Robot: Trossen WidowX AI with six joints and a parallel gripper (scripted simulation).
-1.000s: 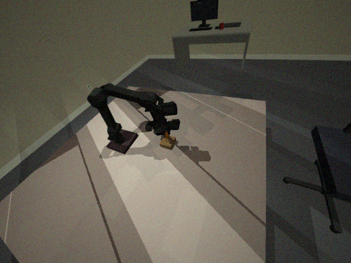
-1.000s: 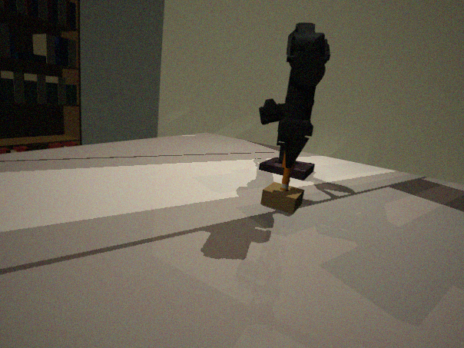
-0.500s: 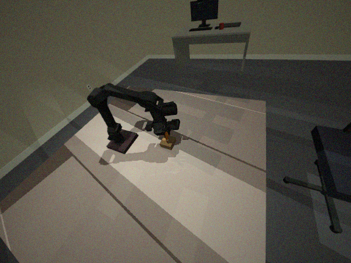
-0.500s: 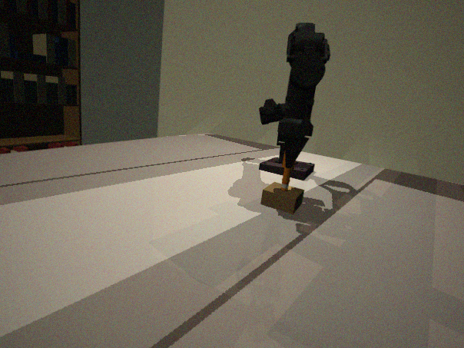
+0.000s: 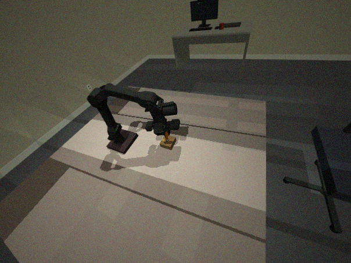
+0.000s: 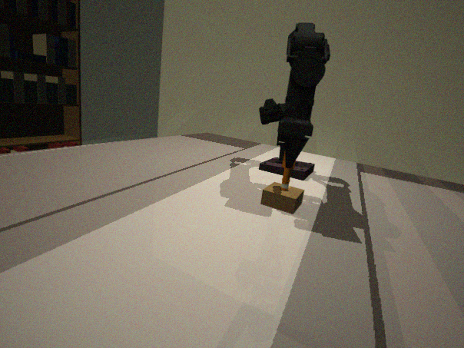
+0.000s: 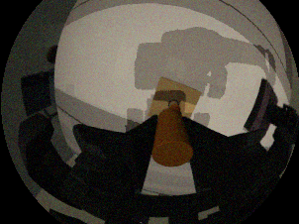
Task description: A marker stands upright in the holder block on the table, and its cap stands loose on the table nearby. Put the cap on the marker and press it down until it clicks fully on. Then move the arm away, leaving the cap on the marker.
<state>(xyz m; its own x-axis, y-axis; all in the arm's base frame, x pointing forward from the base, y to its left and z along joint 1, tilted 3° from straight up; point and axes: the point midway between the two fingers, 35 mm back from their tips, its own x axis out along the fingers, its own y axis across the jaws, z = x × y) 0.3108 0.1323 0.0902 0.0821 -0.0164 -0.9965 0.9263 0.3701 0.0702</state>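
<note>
My gripper tip is 30 mm below the orange cap. From my gripper tip the other things lie so: thin pale band 10 mm behind, 40 mm below; then holder block 10 mm behind, 70 mm below.
</note>
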